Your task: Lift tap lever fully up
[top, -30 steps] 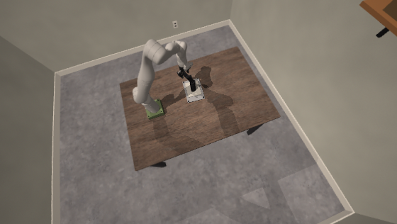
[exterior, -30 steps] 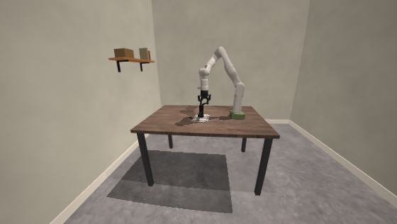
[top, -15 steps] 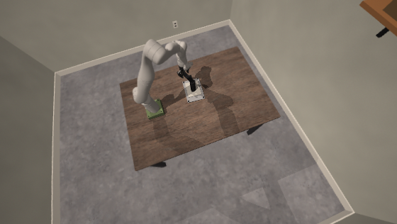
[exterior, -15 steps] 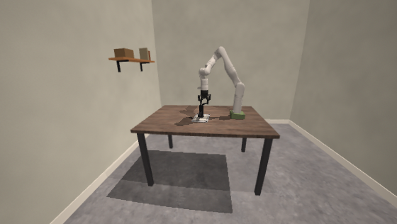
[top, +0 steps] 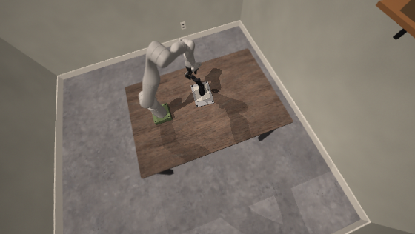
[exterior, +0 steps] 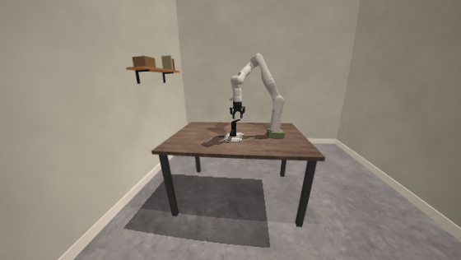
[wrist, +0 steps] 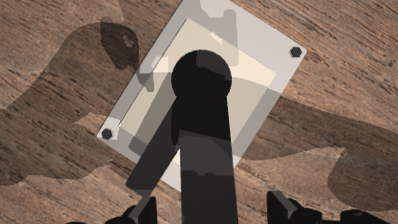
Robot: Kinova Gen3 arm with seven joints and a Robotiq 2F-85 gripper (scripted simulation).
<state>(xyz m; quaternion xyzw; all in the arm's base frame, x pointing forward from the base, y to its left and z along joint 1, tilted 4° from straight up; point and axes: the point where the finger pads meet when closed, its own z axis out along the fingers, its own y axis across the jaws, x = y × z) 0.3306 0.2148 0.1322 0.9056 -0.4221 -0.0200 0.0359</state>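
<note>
Right now my hand is 40 mm above the black lever, 20 mm to the left of it and 20 mm short of it. Round my hand: tap (100 mm below, 40 mm to the right, 40 mm ahead).
</note>
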